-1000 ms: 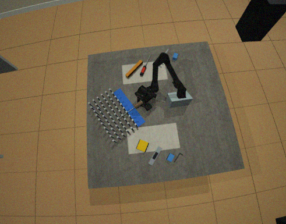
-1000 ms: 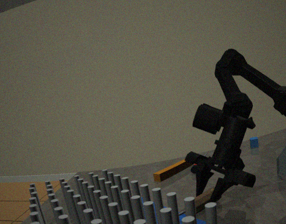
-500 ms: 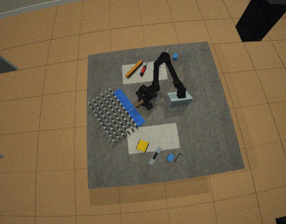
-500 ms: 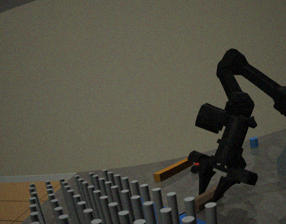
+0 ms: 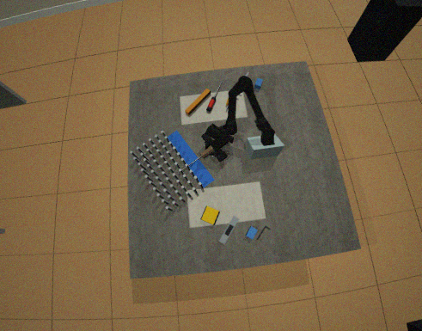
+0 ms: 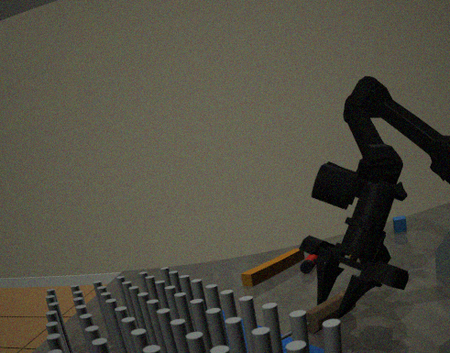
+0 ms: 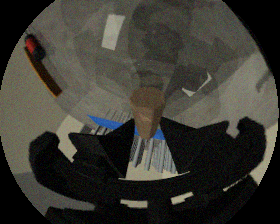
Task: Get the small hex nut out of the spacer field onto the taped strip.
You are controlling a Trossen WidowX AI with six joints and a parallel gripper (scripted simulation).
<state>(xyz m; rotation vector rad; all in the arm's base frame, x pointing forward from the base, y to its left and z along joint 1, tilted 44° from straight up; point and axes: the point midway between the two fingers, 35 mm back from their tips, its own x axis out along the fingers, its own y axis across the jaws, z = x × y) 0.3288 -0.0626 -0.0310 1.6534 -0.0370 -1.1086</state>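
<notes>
Right now my gripper tip is 90 mm short of the hook tool, 50 mm to the right of it and 10 mm above it. The rest, counted from my gripper tip: yellow block 20 mm ahead, 380 mm to the left; then blue taped strip 110 mm ahead, 20 mm to the left, 20 mm below; then orange bar 30 mm ahead, 360 mm to the right.
</notes>
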